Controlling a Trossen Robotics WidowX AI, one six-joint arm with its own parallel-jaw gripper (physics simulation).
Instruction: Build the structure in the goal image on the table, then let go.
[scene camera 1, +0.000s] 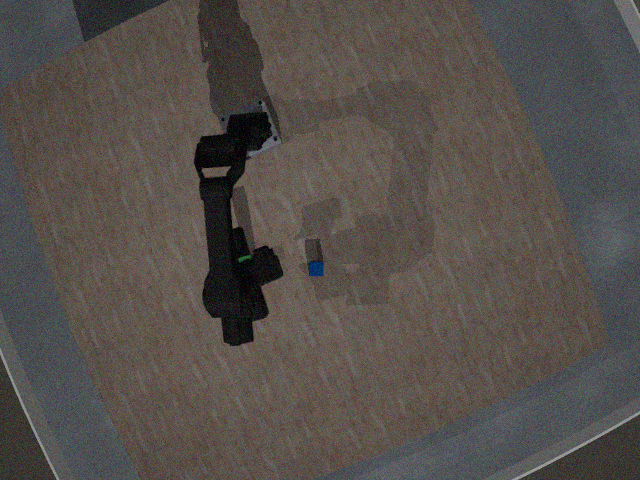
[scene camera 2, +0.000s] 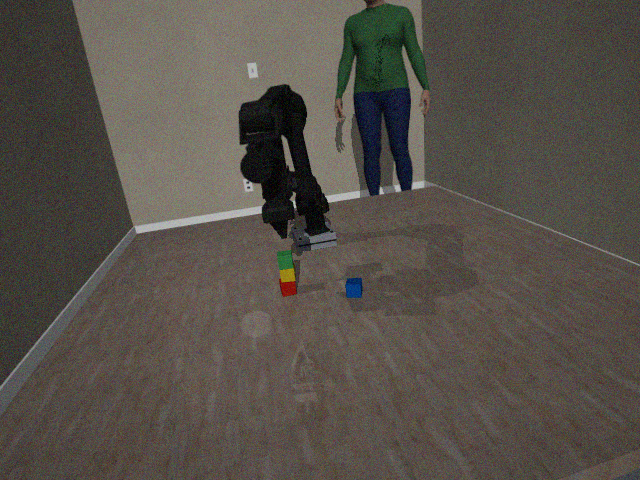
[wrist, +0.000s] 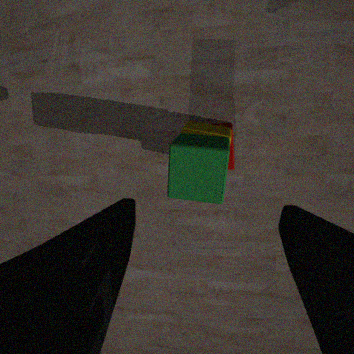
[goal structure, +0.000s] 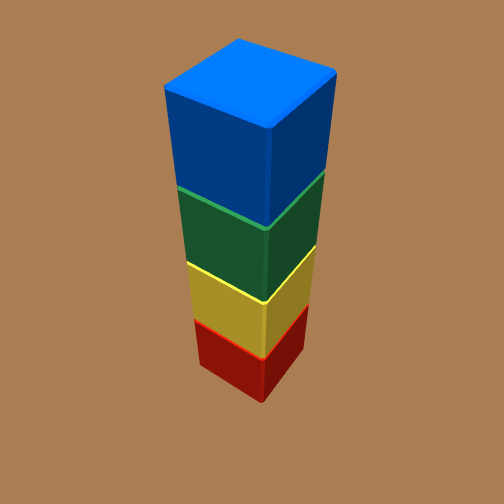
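A green block (scene camera 1: 244, 258) (scene camera 2: 285, 260) (wrist: 197, 174) sits on top of a yellow block (scene camera 2: 287, 275) (wrist: 207, 128), which rests on a red block (scene camera 2: 287, 287) (wrist: 231, 156) on the table. The three form an upright stack, with the blocks slightly offset or turned. In scene camera 1 the arm hides most of the stack. A blue block (scene camera 1: 315, 268) (scene camera 2: 353, 287) stands alone on the table, to the right of the stack and apart from it. My gripper (scene camera 2: 282, 236) (wrist: 208, 213) is open and empty, above the green block, with its fingers spread wider than the block. Its fingers are hidden in scene camera 1.
The arm's grey base plate (scene camera 1: 275, 138) (scene camera 2: 323, 240) stands behind the stack. The arm arches over the stack's left side in scene camera 1. Arm shadows fall around the blue block. A person (scene camera 2: 381, 51) in a green top stands at the back wall.
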